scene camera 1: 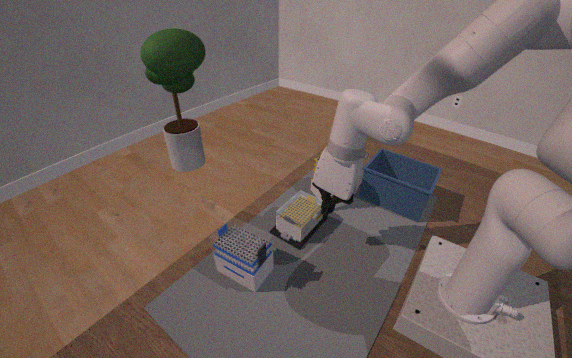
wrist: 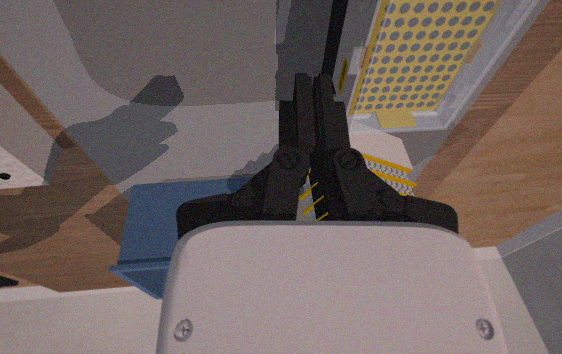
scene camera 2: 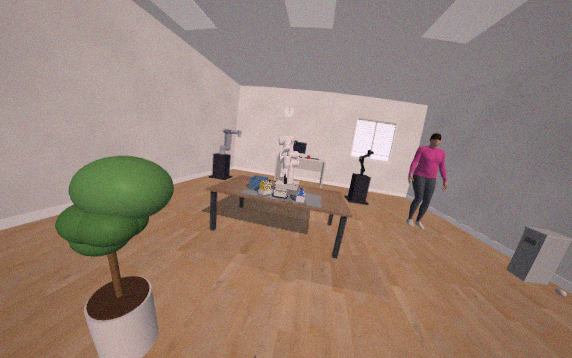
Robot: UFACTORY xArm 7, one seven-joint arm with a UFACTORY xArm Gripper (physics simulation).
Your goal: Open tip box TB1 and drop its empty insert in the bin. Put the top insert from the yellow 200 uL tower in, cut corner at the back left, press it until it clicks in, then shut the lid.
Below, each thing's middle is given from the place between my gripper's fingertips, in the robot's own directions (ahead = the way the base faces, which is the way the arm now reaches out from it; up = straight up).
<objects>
I see the blue-trimmed tip tower (scene camera 1: pixel 244 253) 180 mm to the left of my hand, 120 mm ahead of it and 60 mm below it. Also, from my hand: blue bin (scene camera 1: pixel 401 184): 330 mm to the right, 120 mm behind, 60 mm below.
</objects>
